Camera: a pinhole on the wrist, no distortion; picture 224 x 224 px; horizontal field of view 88.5 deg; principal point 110.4 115.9 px. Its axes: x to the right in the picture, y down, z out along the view. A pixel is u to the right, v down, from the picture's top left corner.
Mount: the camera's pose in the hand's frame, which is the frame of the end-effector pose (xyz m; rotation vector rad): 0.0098 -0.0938 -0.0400 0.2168 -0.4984 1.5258
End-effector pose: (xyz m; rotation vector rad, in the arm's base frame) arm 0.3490 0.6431 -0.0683 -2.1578 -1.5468 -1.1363
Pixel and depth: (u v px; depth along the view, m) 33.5 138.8 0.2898
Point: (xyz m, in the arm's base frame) 0.0433 0.8104 -0.3028
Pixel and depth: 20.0 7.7 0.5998
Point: -0.1375 1.5235 -0.1642
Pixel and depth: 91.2 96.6 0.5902
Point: 0.1566 1.1011 -0.4658
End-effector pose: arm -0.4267 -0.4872 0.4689 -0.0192 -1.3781 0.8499
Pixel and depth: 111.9 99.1 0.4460
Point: -0.5934 -0.8612 0.6913
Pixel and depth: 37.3 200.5 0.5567
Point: -0.2708 -1.2982 0.4228
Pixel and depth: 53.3 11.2 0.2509
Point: -0.4098 -0.6912 0.8297
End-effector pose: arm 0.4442 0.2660 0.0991 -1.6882 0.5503 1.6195
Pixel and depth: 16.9 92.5 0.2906
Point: 0.6850 0.6438 0.1707
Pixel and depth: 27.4 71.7 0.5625
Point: 0.7747 0.9866 0.1279
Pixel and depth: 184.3 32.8 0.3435
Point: 0.2401 0.6346 -0.0518
